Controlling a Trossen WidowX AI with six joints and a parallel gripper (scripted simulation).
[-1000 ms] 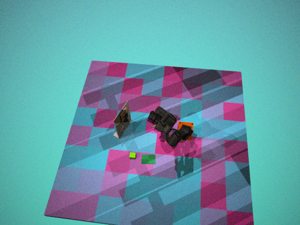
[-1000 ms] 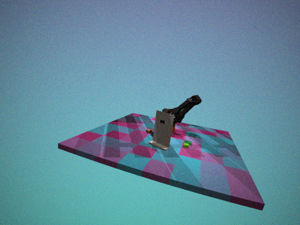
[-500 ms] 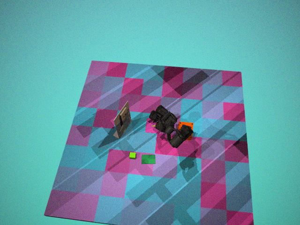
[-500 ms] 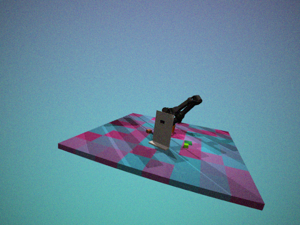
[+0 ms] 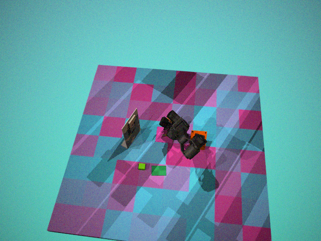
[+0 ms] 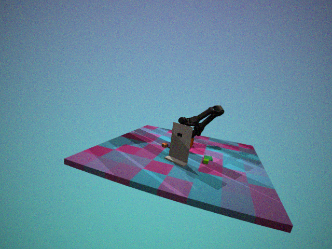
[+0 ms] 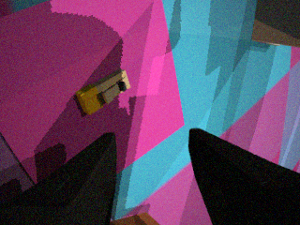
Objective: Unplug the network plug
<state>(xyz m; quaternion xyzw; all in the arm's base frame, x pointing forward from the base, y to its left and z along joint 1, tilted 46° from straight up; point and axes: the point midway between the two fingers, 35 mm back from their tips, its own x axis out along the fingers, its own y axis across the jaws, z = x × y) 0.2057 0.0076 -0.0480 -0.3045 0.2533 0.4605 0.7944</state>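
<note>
The network plug lies 10 mm ahead of my gripper tip, 10 mm to the left of it and 50 mm below it. Round my gripper tip: pink square (10 mm ahead, 50 mm below); grey panel (210 mm ahead, 80 mm to the left, 70 mm above).
</note>
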